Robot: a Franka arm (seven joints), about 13 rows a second.
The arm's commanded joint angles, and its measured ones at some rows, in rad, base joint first. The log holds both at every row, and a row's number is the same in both.
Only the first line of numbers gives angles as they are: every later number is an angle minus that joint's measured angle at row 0.
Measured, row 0:
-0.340, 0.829, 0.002, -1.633, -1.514, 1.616, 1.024
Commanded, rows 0 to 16:
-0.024, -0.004, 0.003, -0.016, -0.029, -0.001, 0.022
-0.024, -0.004, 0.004, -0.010, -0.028, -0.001, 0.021
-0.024, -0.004, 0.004, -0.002, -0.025, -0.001, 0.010
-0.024, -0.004, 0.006, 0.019, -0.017, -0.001, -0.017
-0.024, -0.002, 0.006, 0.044, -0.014, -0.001, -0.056
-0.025, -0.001, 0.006, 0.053, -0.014, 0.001, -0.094
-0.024, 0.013, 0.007, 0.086, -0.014, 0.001, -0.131
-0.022, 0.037, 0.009, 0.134, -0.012, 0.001, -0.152
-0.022, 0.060, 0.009, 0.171, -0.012, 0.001, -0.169
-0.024, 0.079, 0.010, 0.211, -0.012, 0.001, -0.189
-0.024, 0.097, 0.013, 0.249, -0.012, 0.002, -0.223
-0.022, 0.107, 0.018, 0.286, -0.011, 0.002, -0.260
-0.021, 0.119, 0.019, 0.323, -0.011, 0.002, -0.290
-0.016, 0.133, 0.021, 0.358, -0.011, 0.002, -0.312
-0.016, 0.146, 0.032, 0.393, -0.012, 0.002, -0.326
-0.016, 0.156, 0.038, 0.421, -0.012, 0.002, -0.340
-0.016, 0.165, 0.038, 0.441, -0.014, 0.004, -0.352
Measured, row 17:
-0.003, 0.139, 0.047, 0.303, 0.014, 0.000, -0.215
